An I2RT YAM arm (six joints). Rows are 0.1 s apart.
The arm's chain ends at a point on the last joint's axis. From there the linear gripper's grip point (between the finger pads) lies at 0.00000 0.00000 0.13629 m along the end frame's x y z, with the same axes.
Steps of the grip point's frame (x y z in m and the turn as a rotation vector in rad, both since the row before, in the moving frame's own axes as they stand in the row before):
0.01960 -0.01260 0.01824 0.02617 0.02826 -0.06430
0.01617 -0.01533 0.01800 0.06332 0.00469 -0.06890
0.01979 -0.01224 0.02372 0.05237 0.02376 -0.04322
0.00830 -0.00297 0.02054 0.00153 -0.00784 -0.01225
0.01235 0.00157 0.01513 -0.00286 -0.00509 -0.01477
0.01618 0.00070 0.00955 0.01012 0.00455 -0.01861
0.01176 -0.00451 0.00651 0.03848 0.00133 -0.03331
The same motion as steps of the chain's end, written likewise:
0.01587 -0.00891 0.01834 0.02617 0.02826 -0.06430
0.01583 -0.00669 0.01827 0.06332 0.00469 -0.06890
0.01671 -0.00504 0.02395 0.05237 0.02376 -0.04322
0.00937 -0.00277 0.02054 0.00153 -0.00784 -0.01225
0.01304 0.00118 0.01513 -0.00286 -0.00509 -0.01477
0.01557 0.00208 0.00956 0.01012 0.00455 -0.01861
0.01167 0.00074 0.00661 0.03848 0.00133 -0.03331

